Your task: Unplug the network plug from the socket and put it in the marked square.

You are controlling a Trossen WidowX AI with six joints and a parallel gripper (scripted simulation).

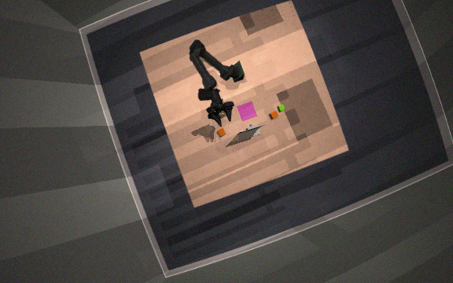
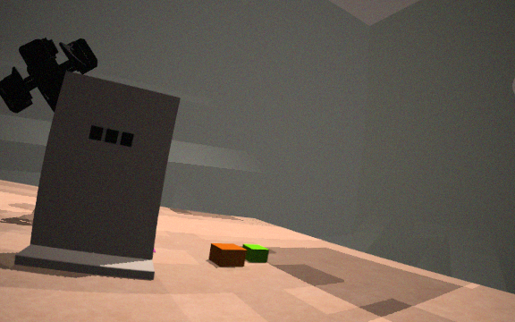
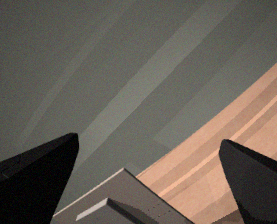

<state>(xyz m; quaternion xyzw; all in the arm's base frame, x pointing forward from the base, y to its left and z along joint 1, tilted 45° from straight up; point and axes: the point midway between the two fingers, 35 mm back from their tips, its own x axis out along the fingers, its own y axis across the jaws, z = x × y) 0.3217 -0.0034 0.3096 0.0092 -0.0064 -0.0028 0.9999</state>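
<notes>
Right now the blue network plug is 70 mm ahead of my gripper tip, 150 mm to the left of it and 110 mm below it. Also, from my gripper tip: grey upright panel (90 mm ahead, 150 mm to the left, 180 mm below); green block (10 mm ahead, 450 mm to the left, 280 mm below); magenta marked square (60 mm behind, 200 mm to the left, 290 mm below).
</notes>
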